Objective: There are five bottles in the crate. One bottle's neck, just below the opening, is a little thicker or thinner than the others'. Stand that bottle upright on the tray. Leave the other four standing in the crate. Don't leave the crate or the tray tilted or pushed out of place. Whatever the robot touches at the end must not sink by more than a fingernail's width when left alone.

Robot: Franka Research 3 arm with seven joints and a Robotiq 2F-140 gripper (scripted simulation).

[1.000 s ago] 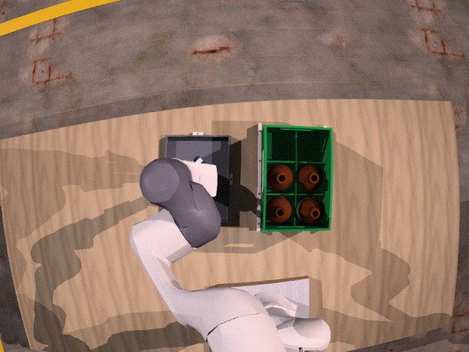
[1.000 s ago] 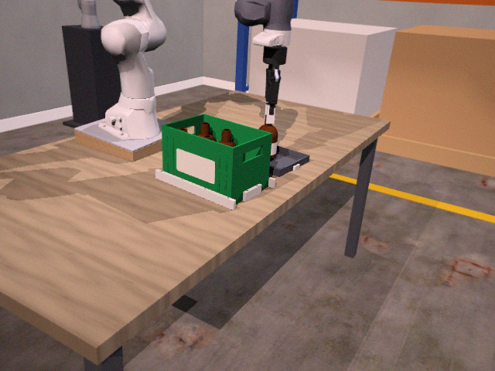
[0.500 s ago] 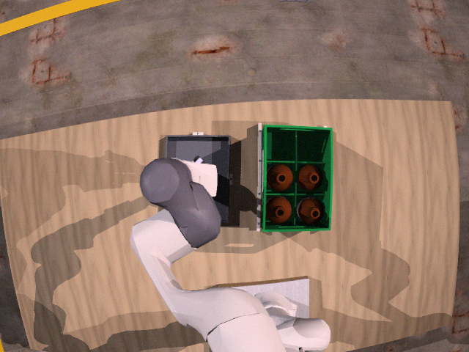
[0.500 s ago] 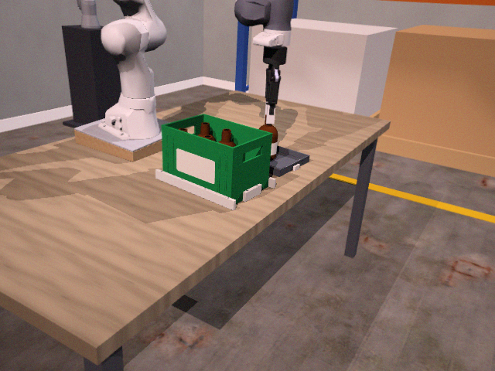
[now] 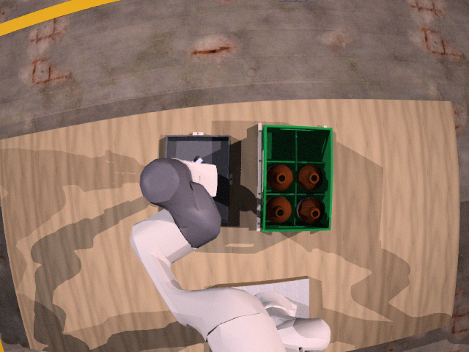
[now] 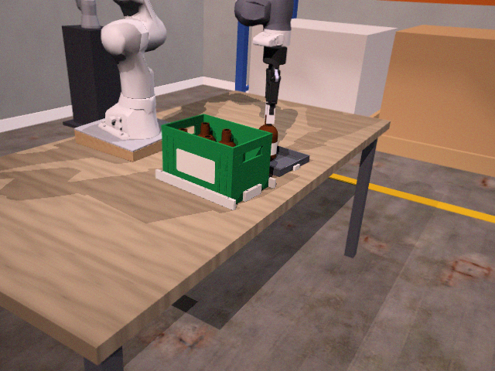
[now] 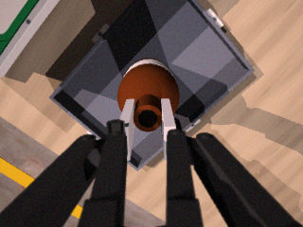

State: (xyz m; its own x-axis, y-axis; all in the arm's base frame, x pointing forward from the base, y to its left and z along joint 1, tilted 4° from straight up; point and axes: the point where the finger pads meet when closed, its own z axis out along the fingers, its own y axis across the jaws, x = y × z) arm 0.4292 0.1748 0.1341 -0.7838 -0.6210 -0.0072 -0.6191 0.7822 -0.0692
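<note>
My hand is 90 mm above the brown bottle. Round my hand: dark grey tray 160 mm below; then green crate 280 mm to the right, 90 mm below, 30 mm behind.
</note>
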